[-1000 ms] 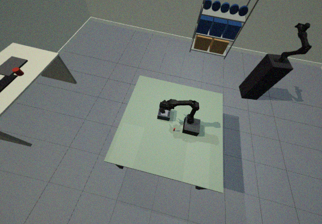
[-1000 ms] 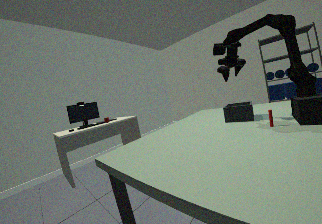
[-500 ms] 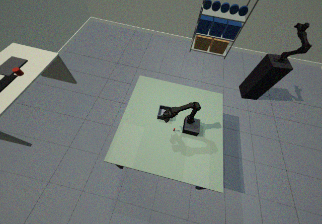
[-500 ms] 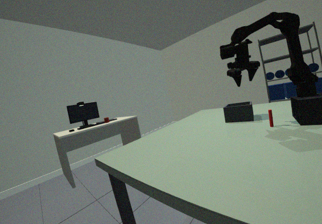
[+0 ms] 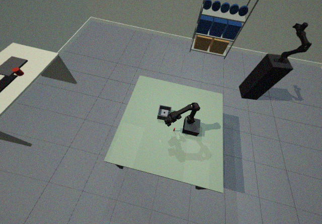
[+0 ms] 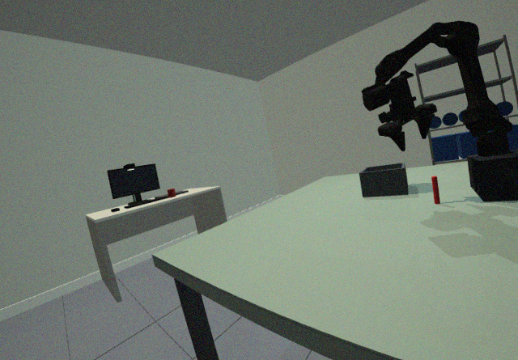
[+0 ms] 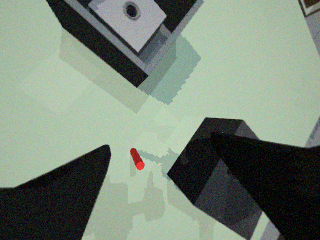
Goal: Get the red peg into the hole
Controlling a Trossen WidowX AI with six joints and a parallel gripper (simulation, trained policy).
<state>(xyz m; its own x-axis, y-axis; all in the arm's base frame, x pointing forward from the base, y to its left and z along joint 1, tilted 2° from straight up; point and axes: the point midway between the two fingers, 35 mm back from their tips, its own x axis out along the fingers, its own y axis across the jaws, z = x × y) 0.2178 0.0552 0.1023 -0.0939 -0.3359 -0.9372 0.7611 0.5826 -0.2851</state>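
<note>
The red peg is 14 cm below my gripper tip, 5 cm to the left of it and 3 cm behind it. Also, from my gripper tip: grey box 16 cm to the right, 15 cm below, 11 cm ahead; plate 16 cm to the right, 13 cm below, 11 cm ahead.
</note>
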